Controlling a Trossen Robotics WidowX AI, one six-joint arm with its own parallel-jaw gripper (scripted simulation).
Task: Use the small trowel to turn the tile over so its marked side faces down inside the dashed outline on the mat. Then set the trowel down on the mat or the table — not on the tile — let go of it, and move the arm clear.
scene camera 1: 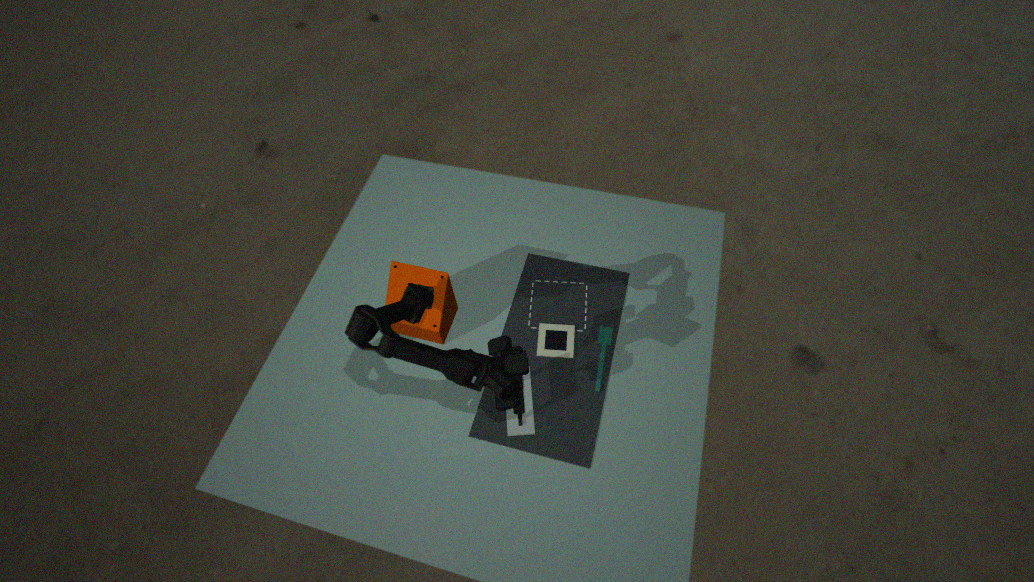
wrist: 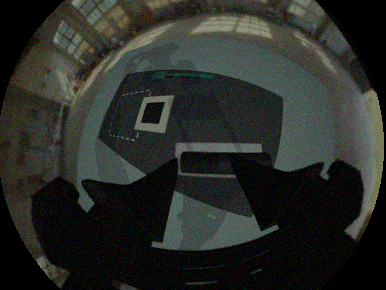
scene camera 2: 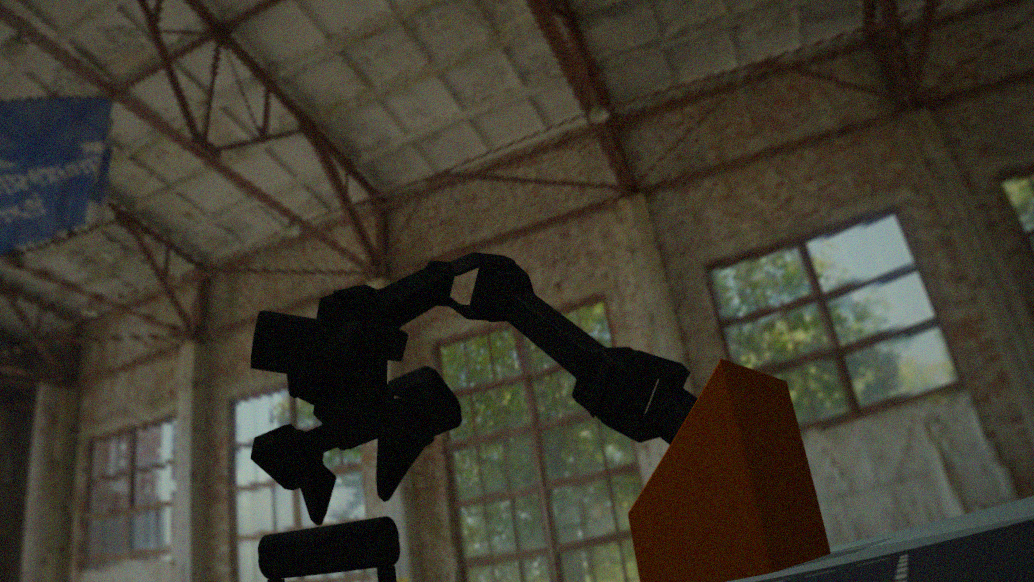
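My gripper is empty: it stands open and holds nothing. Both scene camera 1 and the wrist view let me see the gripper. A tile is here too, and with it I see a trowel and a dark mat.
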